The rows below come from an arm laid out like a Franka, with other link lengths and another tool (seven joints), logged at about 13 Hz.
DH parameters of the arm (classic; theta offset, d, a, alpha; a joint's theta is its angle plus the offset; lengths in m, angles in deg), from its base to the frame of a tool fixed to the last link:
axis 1: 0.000 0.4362 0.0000 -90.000
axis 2: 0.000 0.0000 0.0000 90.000
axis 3: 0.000 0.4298 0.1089 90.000
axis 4: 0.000 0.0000 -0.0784 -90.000
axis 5: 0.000 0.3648 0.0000 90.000
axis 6: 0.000 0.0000 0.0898 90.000
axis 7: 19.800 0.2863 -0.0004 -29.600
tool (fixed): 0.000 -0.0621 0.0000 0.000
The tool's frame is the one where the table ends.
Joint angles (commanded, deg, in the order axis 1, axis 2, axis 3, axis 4, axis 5, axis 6, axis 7), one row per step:
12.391 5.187 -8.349 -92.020 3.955 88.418 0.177
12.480 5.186 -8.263 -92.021 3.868 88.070 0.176
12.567 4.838 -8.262 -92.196 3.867 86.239 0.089
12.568 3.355 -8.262 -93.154 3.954 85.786 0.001
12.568 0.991 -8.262 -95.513 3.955 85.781 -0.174
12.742 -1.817 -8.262 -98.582 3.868 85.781 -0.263
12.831 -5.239 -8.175 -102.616 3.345 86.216 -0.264
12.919 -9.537 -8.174 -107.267 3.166 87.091 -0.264
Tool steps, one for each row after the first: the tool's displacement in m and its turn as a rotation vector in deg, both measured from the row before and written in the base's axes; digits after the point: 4 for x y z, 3 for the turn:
-0.0017 0.0013 -0.0004 -0.100 0.342 0.205
-0.0099 0.0001 0.0003 -0.045 1.655 0.271
-0.0108 -0.0013 0.0072 0.323 -0.038 0.093
-0.0174 -0.0027 0.0052 0.371 0.041 0.159
-0.0220 -0.0020 0.0032 0.311 0.309 0.274
-0.0262 -0.0044 0.0004 -0.056 0.208 0.246
-0.0303 -0.0044 0.0021 0.460 -0.441 0.133

